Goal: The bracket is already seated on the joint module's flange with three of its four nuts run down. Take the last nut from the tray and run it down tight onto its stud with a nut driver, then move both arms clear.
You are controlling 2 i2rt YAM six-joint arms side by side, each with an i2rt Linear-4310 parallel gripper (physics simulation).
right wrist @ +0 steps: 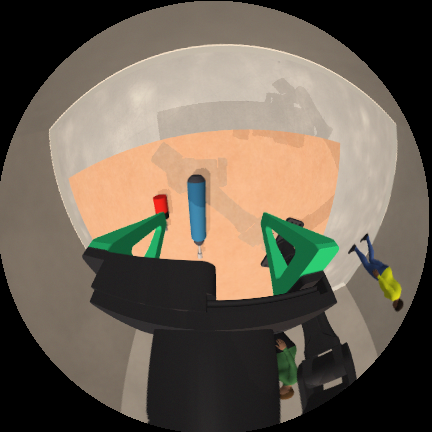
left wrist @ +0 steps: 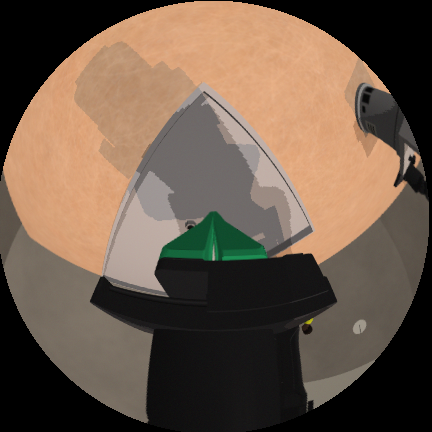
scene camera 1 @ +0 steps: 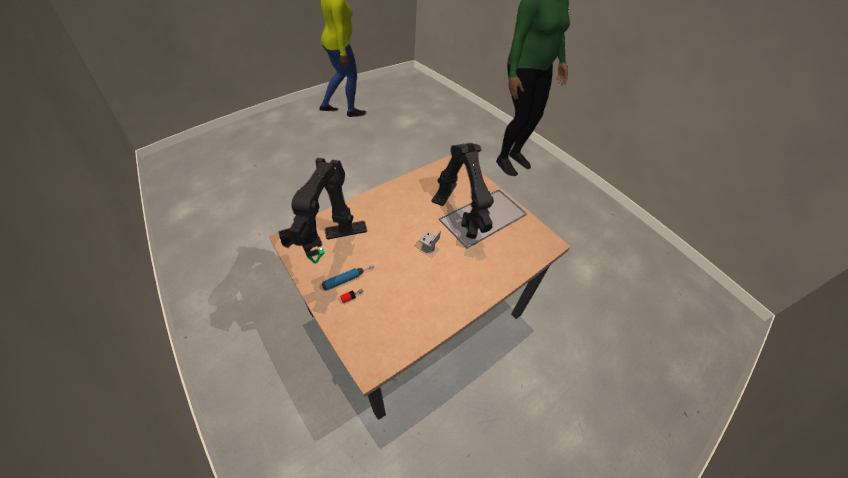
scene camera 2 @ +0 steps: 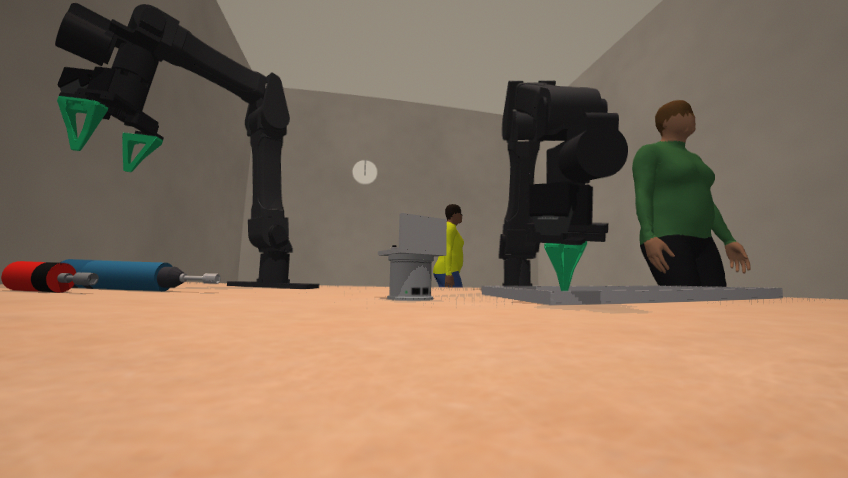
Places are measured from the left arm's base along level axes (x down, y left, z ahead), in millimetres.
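Pixels of known places: left gripper, fingertip midpoint: (left wrist: 213, 216); right gripper, fingertip midpoint: (right wrist: 213, 216) (scene camera 1: 311, 254) (scene camera 2: 103, 161); left arm's base, origin of the base link: (scene camera 1: 444, 192); right arm's base, origin of the base link: (right wrist: 280, 244) (scene camera 1: 346, 230) (scene camera 2: 273, 287).
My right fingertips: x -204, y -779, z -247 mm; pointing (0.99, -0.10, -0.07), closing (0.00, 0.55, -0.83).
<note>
For each thing: its top centre in the pictures, then the offset to it from my right fingertips. "spot": a spot on its surface instead.
- grey tray, middle of its top: (left wrist: 171, 271) (scene camera 2: 622, 287) (scene camera 1: 484, 215) dz +499, dx +188, dy +710 mm
- small dark nut, middle of its top: (left wrist: 190, 227) dz +480, dx +194, dy +597 mm
- joint module, middle of its top: (scene camera 2: 411, 245) (scene camera 1: 429, 237) dz +331, dx +130, dy +394 mm
- blue driver, surface spot: (scene camera 2: 127, 275) spot: dz +116, dx +183, dy +69 mm
- short red driver, middle of its top: (scene camera 2: 57, 262) (right wrist: 159, 217) (scene camera 1: 351, 292) dz +161, dx +169, dy +8 mm
My left gripper (scene camera 2: 564, 288) (left wrist: 213, 216) is shut and empty, its fingertips low over the grey tray (scene camera 1: 504, 209) (scene camera 2: 700, 293) (left wrist: 132, 240). The small dark nut (left wrist: 190, 225) lies on the tray just left of the fingers in the left wrist view. The bracket (scene camera 1: 428, 238) (scene camera 2: 422, 233) sits on the joint module (scene camera 2: 409, 276) (left wrist: 376, 112); its nuts are too small to tell. My right gripper (scene camera 2: 102, 159) (right wrist: 213, 216) is open and empty, high above the table. A blue driver (scene camera 1: 342, 278) (scene camera 2: 127, 275) (right wrist: 197, 207) and a short red driver (scene camera 1: 346, 296) (scene camera 2: 20, 276) (right wrist: 160, 204) lie on the table.
In scene camera 1, the module stands left of the tray, between it and the drivers. The blue driver lies behind the red one. A person in green (scene camera 1: 539, 41) (scene camera 2: 674, 184) and one in yellow (scene camera 1: 336, 26) (scene camera 2: 454, 249) are beyond the table.
</note>
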